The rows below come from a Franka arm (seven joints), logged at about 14 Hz.
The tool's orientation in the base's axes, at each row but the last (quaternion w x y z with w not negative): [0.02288, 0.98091, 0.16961, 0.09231]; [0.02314, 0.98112, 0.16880, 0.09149]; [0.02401, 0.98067, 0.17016, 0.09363]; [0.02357, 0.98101, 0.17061, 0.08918]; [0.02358, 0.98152, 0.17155, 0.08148]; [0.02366, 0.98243, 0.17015, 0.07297]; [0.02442, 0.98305, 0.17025, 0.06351]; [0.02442, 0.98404, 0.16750, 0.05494]
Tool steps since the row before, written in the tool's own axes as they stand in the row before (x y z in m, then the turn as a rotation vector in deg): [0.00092, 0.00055, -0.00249, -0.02, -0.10, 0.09]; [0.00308, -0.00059, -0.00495, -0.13, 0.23, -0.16]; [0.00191, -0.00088, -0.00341, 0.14, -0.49, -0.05]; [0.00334, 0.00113, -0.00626, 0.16, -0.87, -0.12]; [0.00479, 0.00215, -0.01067, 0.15, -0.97, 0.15]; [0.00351, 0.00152, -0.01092, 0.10, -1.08, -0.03]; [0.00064, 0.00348, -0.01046, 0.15, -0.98, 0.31]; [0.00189, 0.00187, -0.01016, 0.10, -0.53, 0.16]
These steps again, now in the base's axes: [0.00056, -0.00017, 0.00265, -0.03, 0.09, -0.10]; [0.00173, 0.00166, 0.00535, -0.08, -0.26, 0.15]; [0.00082, 0.00153, 0.00361, -0.04, 0.51, 0.03]; [0.00232, 0.00017, 0.00680, -0.16, 0.87, 0.08]; [0.00337, -0.00019, 0.01140, -0.16, 0.96, -0.20]; [0.00212, -0.00001, 0.01137, -0.27, 1.05, -0.03]; [0.00036, -0.00278, 0.01068, -0.14, 0.96, -0.36]; [0.00120, -0.00083, 0.01040, -0.06, 0.53, -0.18]
